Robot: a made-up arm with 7 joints. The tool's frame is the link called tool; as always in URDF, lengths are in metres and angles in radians. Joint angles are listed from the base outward.
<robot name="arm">
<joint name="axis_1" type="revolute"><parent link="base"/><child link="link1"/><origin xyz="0 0 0.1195"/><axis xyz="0 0 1"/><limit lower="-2.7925" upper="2.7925"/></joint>
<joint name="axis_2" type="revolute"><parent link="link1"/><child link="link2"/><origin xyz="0 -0.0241 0.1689" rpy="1.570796 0 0"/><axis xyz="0 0 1"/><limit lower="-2.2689" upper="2.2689"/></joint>
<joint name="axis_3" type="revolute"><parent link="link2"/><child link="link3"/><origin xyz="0 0.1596 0.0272" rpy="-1.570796 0 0"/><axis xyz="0 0 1"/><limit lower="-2.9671" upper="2.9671"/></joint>
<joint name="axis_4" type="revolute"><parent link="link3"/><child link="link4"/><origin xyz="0.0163 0.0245 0.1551" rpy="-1.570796 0 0"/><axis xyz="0 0 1"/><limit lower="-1.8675" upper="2.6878"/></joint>
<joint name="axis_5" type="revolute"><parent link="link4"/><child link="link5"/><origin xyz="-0.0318 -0.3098 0.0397" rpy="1.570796 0 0"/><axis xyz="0 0 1"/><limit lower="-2.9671" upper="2.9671"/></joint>
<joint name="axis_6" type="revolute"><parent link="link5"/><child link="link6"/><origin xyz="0 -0.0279 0.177" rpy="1.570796 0 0"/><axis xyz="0 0 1"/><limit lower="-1.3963" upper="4.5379"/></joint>
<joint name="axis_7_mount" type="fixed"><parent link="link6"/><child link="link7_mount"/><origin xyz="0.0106 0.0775 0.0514"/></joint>
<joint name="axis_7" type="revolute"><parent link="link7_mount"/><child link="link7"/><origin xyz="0.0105 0.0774 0.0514" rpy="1.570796 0 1.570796"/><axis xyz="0 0 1"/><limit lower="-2.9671" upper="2.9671"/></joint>
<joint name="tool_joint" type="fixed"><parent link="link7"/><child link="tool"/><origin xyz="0 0 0"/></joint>
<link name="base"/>
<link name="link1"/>
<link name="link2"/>
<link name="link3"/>
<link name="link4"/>
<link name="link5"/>
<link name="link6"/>
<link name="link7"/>
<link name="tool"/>
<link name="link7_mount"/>
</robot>
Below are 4 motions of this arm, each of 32 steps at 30 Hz.
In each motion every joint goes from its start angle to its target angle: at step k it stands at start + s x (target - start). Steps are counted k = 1, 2, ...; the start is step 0. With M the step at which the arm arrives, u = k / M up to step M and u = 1 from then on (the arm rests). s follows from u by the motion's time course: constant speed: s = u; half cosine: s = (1 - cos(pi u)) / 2; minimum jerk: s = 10 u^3 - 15 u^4 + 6 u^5.
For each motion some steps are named. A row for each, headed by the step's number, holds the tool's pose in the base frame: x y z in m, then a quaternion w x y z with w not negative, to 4 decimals.
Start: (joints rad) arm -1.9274 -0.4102 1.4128 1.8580 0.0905 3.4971 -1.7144
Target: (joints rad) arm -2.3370 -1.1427 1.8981 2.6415 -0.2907 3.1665 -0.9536
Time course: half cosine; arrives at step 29
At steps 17, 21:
17: 0.1366 -0.2237 0.3464 0.5763 0.3186 -0.2309 0.7163
21: 0.1249 -0.2002 0.3399 0.4518 0.3206 -0.2474 0.7949

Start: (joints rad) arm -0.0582 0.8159 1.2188 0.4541 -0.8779 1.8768 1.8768
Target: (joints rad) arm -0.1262 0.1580 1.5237 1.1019 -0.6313 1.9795 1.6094
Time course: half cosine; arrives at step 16
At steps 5, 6, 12, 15, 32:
5: -0.5536 0.0926 0.8954 0.7896 -0.0489 -0.4272 -0.4377
6: -0.5058 0.1158 0.9267 0.8007 -0.0845 -0.4084 -0.4300
12: -0.1903 0.2467 1.0058 0.8496 -0.2840 -0.2827 -0.3429
15: -0.1171 0.2739 0.9965 0.8564 -0.3261 -0.2506 -0.3122
32: -0.1122 0.2757 0.9954 0.8568 -0.3289 -0.2484 -0.3099

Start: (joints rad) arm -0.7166 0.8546 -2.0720 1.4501 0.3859 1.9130 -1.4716
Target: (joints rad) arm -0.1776 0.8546 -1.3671 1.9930 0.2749 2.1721 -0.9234
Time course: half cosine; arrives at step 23
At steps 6, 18, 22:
6: -0.6818 -0.0398 0.3778 0.6686 0.2091 -0.7136 0.0072
18: -0.3609 -0.4437 0.4445 0.5867 0.3275 -0.5855 0.4536
22: -0.2930 -0.4673 0.4559 0.5543 0.3444 -0.5589 0.5116

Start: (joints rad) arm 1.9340 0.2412 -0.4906 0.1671 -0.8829 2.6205 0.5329
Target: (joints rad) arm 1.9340 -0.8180 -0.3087 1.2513 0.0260 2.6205 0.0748
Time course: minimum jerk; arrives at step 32
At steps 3, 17, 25, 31, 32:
3: 0.0379 -0.2359 0.9582 0.4426 0.4718 0.0522 -0.7608
17: -0.0074 0.3813 0.8942 0.7177 0.1223 -0.1929 -0.6578
25: -0.0158 0.6195 0.5368 0.6817 -0.1992 -0.3701 -0.5988
31: -0.0103 0.6316 0.4536 0.6506 -0.2603 -0.4054 -0.5871
32: -0.0103 0.6316 0.4532 0.6504 -0.2605 -0.4055 -0.5870

